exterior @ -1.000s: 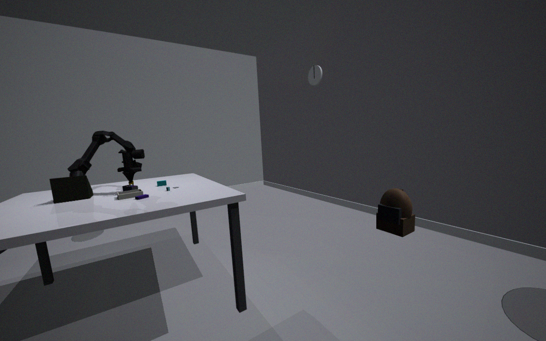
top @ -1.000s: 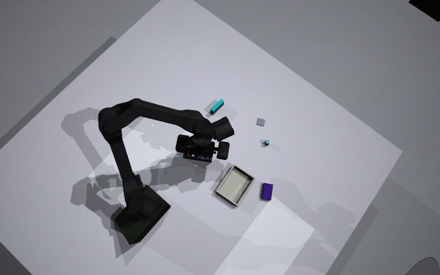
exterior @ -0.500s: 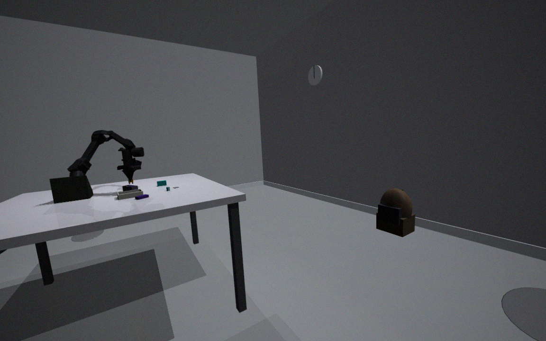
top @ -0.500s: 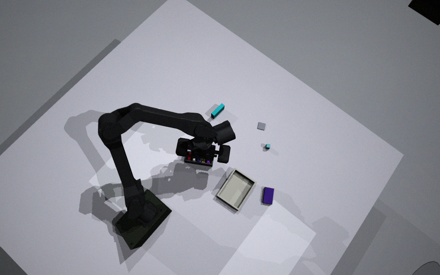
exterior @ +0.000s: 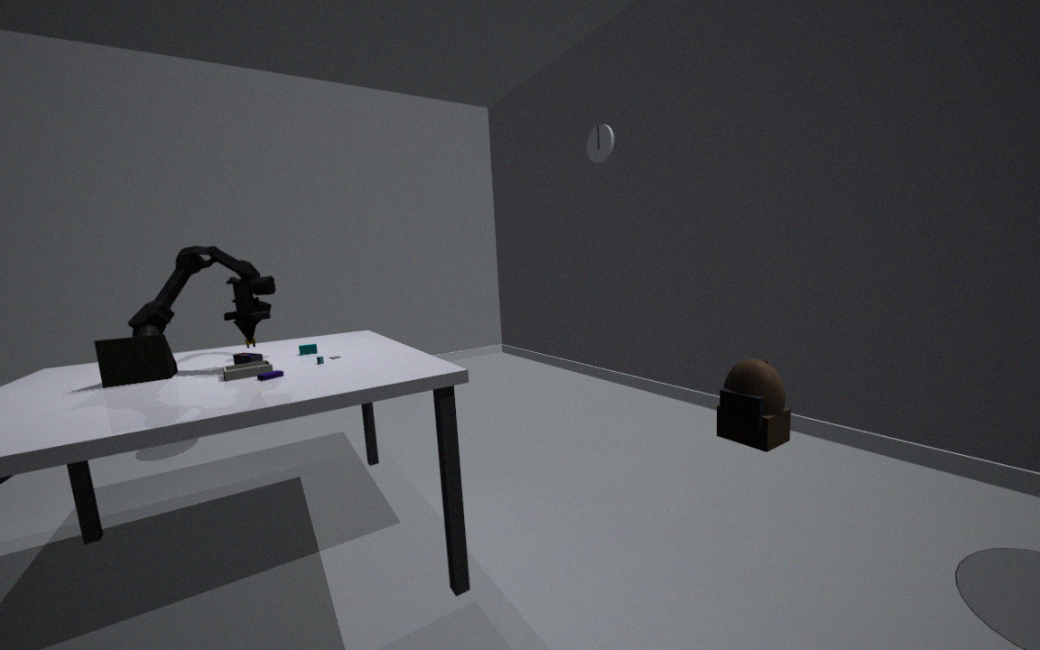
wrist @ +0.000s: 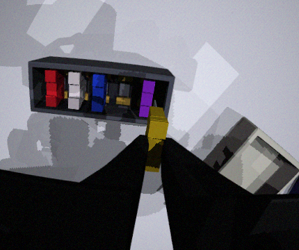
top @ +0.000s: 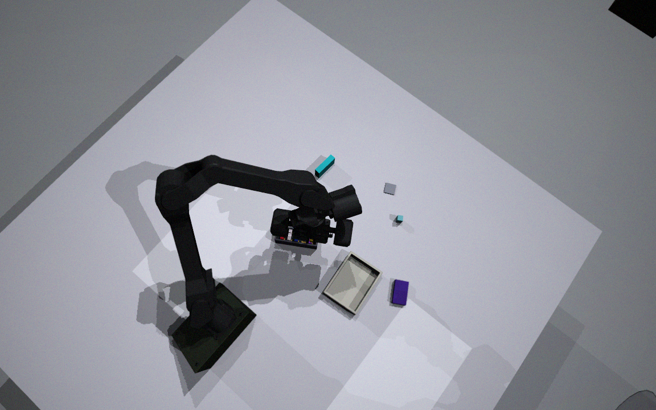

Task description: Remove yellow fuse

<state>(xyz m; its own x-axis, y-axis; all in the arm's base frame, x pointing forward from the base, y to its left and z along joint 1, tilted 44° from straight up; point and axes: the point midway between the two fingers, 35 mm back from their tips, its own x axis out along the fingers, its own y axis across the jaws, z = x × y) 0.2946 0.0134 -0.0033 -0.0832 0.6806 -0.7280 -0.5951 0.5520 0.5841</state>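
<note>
Right now the beige tray is 150 mm to the right of my gripper tip and 90 mm below it. Also, from my gripper tip: yellow fuse (10 mm below); then cyan bar (180 mm ahead, 130 mm to the left, 80 mm below); then small cyan cube (220 mm ahead, 120 mm to the right, 80 mm below).
</note>
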